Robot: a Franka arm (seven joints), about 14 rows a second.
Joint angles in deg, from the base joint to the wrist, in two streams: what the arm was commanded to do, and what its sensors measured. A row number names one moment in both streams.
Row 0, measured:
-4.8 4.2 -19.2 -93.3 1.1 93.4 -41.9
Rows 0 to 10, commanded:
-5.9 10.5 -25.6 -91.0 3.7 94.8 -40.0
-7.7 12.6 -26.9 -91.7 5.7 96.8 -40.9
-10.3 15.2 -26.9 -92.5 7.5 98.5 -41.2
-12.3 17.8 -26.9 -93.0 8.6 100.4 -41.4
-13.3 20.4 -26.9 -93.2 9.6 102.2 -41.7
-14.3 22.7 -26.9 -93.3 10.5 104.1 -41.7
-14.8 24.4 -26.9 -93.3 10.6 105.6 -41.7
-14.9 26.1 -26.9 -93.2 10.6 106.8 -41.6
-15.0 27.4 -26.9 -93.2 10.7 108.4 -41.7
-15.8 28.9 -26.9 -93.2 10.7 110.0 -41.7
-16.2 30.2 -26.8 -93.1 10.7 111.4 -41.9
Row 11, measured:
-15.0 28.1 -27.0 -94.7 9.8 110.1 -41.7
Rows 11 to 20, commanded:
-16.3 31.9 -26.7 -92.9 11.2 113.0 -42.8
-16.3 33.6 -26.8 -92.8 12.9 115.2 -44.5
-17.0 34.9 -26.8 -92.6 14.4 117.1 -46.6
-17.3 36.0 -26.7 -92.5 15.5 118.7 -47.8
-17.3 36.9 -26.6 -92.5 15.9 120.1 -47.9
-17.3 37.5 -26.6 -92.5 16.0 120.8 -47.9
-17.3 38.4 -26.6 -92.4 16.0 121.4 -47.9
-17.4 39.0 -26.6 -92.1 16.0 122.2 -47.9
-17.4 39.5 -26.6 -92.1 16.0 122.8 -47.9
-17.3 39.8 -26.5 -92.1 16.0 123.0 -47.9
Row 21, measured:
-16.6 38.5 -26.9 -94.0 14.7 122.7 -46.5
